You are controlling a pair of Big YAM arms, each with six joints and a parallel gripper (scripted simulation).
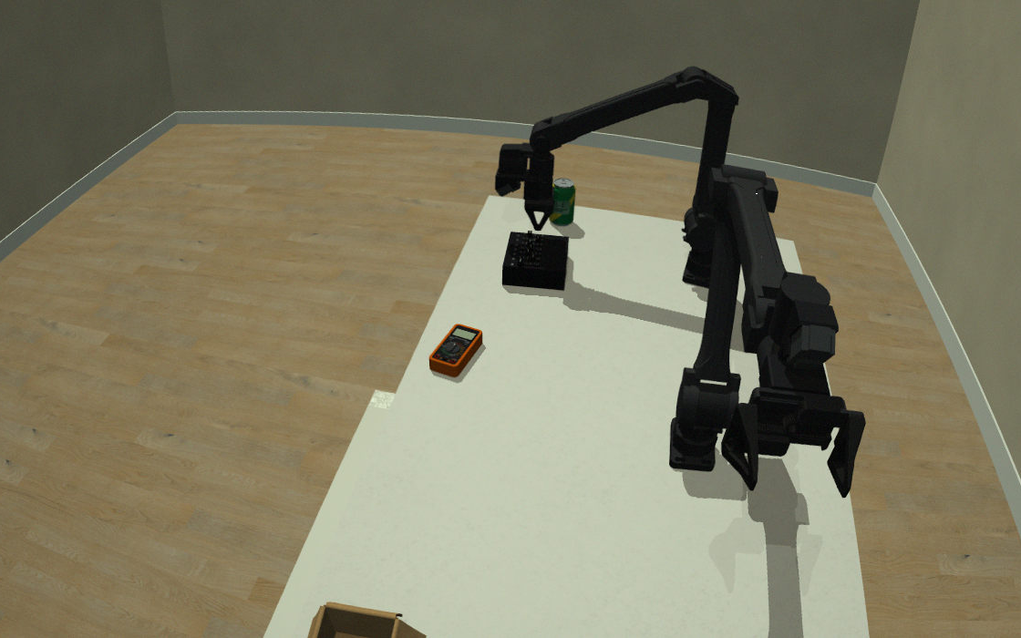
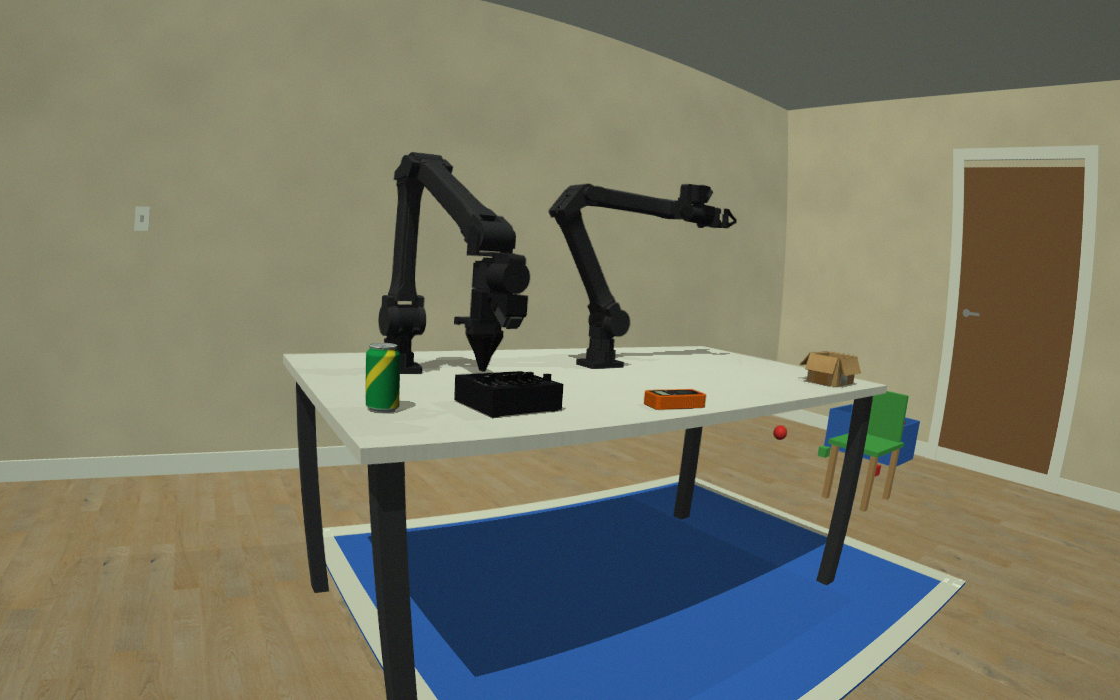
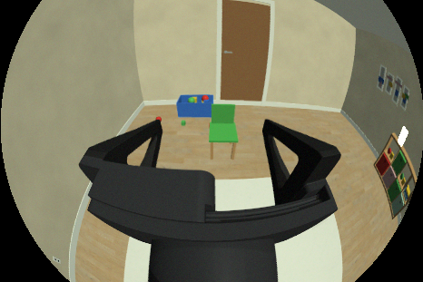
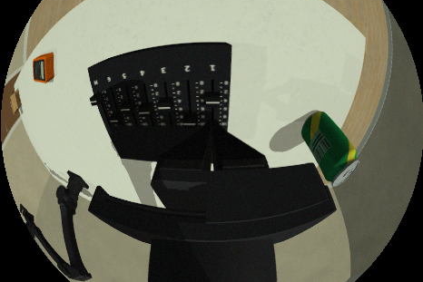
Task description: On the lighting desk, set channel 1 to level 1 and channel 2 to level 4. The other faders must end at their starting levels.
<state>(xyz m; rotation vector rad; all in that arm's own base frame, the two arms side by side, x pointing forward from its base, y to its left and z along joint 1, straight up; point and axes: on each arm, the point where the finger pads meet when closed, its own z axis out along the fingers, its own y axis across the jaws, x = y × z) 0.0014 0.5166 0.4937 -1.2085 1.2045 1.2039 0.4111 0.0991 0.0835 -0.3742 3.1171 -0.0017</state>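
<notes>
My right gripper is now 2 cm short of the channel 1 fader cap and 2 cm above it. Also, from my right hand: orange multimeter 42 cm to the left, 8 cm ahead, 7 cm below; channel 2 fader cap 2 cm to the left, 2 cm below, 1 cm behind; can 19 cm to the right, 3 cm behind, 2 cm below.
</notes>
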